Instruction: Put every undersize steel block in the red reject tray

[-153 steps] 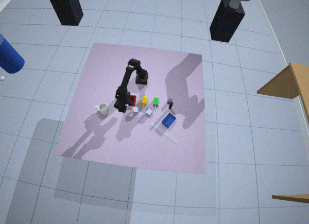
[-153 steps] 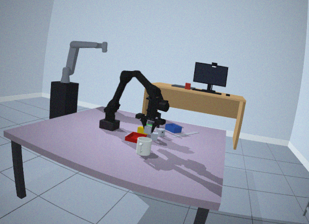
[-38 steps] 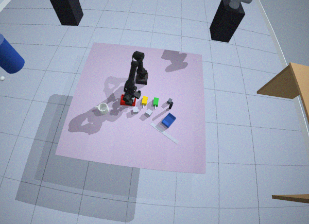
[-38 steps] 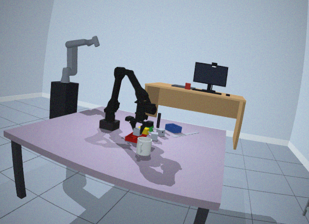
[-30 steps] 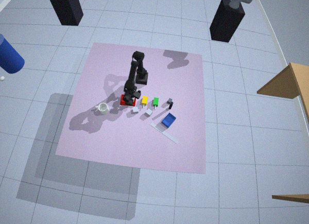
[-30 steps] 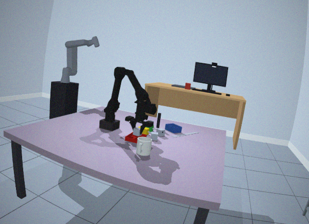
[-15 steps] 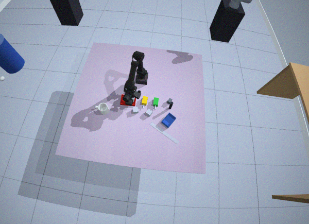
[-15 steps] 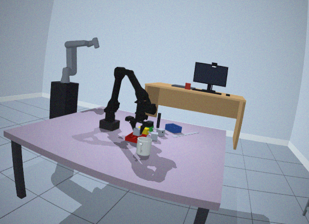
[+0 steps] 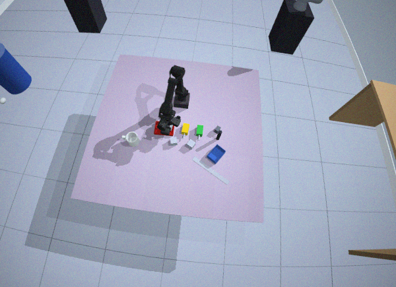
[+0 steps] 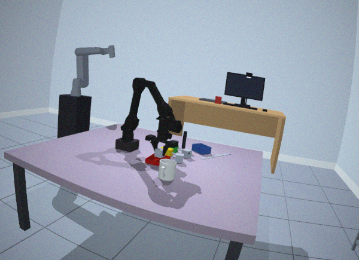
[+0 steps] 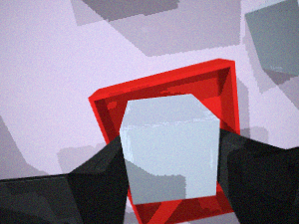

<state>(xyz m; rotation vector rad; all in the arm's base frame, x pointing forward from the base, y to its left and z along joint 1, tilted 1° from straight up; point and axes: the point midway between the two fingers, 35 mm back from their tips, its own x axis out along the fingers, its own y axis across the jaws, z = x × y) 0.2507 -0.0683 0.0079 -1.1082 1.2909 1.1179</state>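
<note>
The steel block lies 1 cm above my gripper tip. Round my gripper tip: red reject tray (1 cm ahead, 3 cm to the right, 2 cm below); yellow gauge (3 cm ahead, 12 cm to the left, 1 cm below); green GO gauge (3 cm ahead, 23 cm to the left, 1 cm below).
</note>
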